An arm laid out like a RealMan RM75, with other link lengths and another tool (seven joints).
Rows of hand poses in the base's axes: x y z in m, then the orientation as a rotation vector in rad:
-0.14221 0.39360 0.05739 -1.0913 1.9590 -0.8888
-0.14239 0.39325 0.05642 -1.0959 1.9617 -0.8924
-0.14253 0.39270 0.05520 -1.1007 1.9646 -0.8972
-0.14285 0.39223 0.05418 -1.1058 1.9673 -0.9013
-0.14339 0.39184 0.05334 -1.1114 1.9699 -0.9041
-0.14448 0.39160 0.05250 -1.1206 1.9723 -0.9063
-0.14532 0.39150 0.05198 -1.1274 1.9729 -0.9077
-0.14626 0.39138 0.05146 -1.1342 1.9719 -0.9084
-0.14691 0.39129 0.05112 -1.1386 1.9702 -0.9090
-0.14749 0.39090 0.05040 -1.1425 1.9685 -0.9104
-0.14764 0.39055 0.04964 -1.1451 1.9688 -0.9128
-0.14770 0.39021 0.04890 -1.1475 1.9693 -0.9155
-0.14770 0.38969 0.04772 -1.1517 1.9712 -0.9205
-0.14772 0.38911 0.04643 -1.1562 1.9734 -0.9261
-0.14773 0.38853 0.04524 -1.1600 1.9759 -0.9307
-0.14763 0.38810 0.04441 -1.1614 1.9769 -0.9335
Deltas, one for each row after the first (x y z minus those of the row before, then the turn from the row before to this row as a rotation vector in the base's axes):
-0.00018 -0.00035 -0.00097 -0.0045 0.0041 -0.0007
-0.00014 -0.00055 -0.00122 -0.0054 0.0042 -0.0011
-0.00032 -0.00047 -0.00102 -0.0051 0.0043 -0.0006
-0.00054 -0.00039 -0.00084 -0.0043 0.0047 0.0001
-0.00109 -0.00024 -0.00084 -0.0054 0.0065 0.0021
-0.00084 -0.00010 -0.00052 -0.0038 0.0040 0.0023
-0.00094 -0.00012 -0.00052 -0.0033 0.0029 0.0034
-0.00065 -0.00009 -0.00034 -0.0023 0.0011 0.0027
-0.00058 -0.00039 -0.00072 -0.0026 0.0007 0.0022
-0.00015 -0.00035 -0.00076 -0.0028 0.0014 0.0001
-0.00006 -0.00034 -0.00074 -0.0029 0.0014 -0.0002
0.00000 -0.00052 -0.00118 -0.0053 0.0031 -0.0010
-0.00002 -0.00058 -0.00129 -0.0059 0.0034 -0.0012
-0.00001 -0.00058 -0.00119 -0.0049 0.0034 -0.0014
0.00010 -0.00043 -0.00083 -0.0026 0.0012 -0.0009

